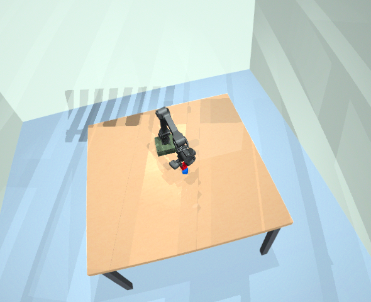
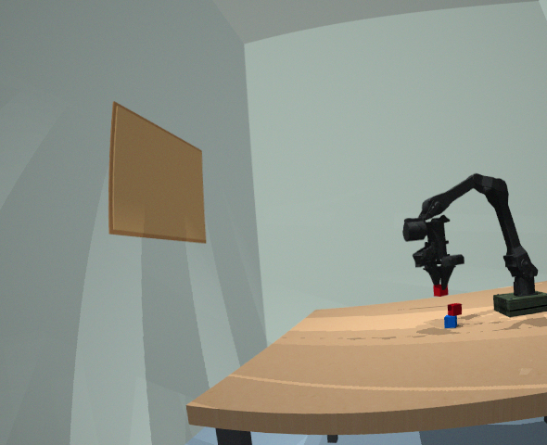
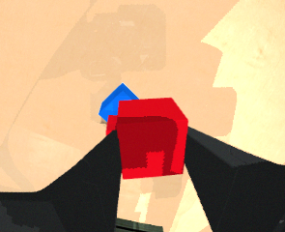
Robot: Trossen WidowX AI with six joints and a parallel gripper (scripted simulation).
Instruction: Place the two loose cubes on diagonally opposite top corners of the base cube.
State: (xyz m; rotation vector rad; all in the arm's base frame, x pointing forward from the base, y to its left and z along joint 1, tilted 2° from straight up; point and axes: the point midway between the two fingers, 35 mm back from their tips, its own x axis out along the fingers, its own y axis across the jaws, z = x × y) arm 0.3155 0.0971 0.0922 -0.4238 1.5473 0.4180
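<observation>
My gripper tip is now 10 cm above the blue cube and 3 cm past it.
</observation>
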